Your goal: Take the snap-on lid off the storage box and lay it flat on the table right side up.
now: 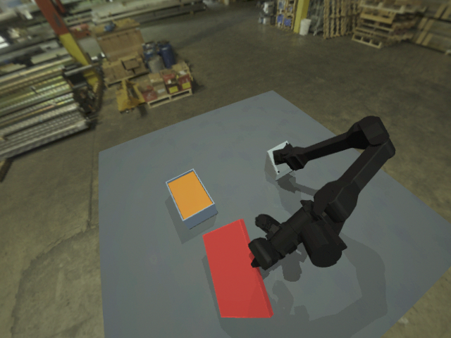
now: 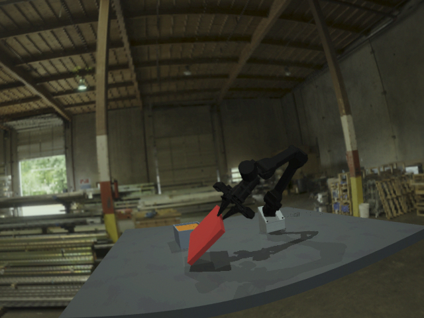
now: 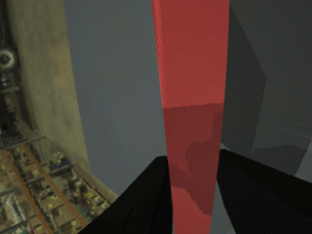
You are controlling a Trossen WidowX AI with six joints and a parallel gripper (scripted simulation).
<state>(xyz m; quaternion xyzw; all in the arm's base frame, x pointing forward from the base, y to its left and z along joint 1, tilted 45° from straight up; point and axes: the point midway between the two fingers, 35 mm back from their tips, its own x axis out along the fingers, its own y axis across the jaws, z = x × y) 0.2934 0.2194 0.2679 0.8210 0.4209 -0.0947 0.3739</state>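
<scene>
The red lid is 6 cm ahead of my gripper tip, 2 cm to the right of it and 5 cm below it. From my gripper tip the other things lie so: storage box 12 cm ahead, 35 cm to the right, 12 cm below.
</scene>
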